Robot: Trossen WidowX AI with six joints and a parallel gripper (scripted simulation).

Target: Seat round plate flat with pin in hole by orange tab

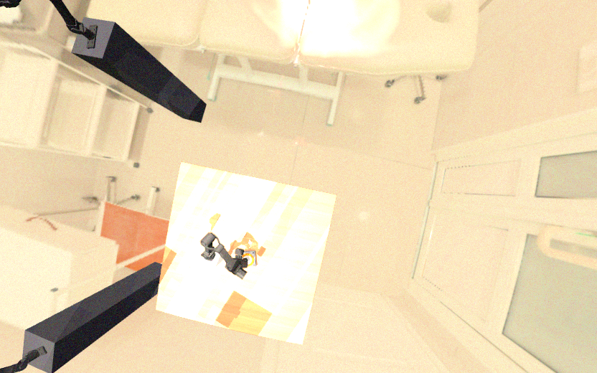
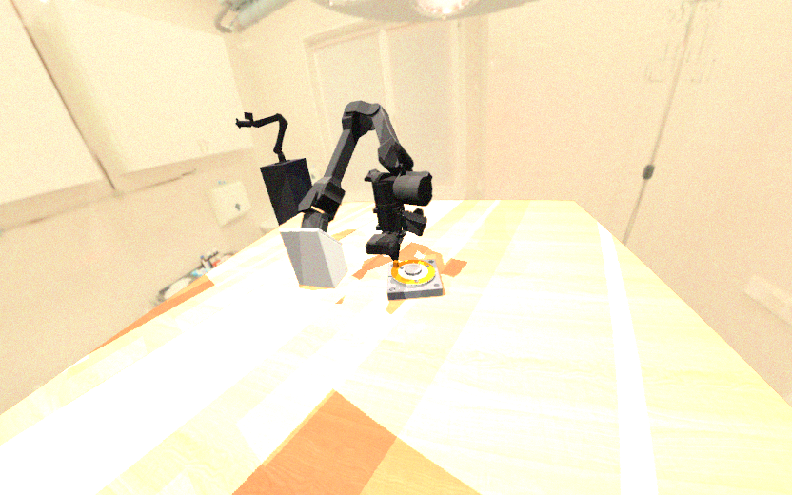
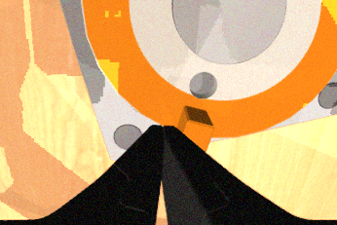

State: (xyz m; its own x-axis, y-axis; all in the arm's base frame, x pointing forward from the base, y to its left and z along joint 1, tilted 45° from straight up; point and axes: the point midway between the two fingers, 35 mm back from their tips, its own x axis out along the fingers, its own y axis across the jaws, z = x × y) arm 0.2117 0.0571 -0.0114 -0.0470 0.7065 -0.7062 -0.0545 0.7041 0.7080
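Right now the grey square base is 50 mm ahead of my gripper tip, 20 mm to the right of it and 20 mm below it.
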